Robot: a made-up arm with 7 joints.
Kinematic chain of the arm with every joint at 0, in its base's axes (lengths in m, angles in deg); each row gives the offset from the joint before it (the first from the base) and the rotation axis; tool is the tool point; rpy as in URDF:
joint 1: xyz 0 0 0.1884 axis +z
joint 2: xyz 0 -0.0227 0.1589 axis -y
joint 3: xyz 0 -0.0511 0.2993 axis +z
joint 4: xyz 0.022 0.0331 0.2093 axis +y
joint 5: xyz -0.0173 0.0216 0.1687 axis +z
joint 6: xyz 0 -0.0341 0.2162 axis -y
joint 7: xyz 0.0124 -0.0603 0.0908 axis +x
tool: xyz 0 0 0 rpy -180 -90 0
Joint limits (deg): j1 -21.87..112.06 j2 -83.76..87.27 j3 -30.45..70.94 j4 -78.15..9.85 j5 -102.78..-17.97 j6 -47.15..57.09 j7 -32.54..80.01
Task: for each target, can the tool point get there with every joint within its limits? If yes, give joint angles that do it. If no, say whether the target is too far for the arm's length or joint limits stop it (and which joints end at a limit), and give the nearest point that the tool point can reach.
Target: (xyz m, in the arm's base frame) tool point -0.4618 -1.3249 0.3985
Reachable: no: too far | nearest point -0.3293 -0.9447 0.3838 | short by 0.403 m
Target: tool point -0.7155 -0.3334 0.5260
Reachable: yes | joints 19.49 45.56 -2.36 -58.08 -60.77 -12.55 -2.54
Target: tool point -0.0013 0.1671 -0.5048
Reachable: no: joint limits stop it (at a limit: joint 1, joint 2, joint 4) | nearest point -0.4440 0.2248 -0.0673 | short by 0.625 m
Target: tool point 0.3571 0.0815 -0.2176
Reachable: no: joint limits stop it (at a limit: joint 1, joint 2, joint 4, joint 6) | nearest point 0.4379 -0.3478 -0.0268 | short by 0.477 m
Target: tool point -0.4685 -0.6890 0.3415
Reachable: yes | joints 53.00 62.52 -4.40 -47.06 -93.37 -30.67 53.47
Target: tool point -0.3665 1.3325 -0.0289
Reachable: no: too far | nearest point -0.2568 0.9338 0.3328 | short by 0.549 m
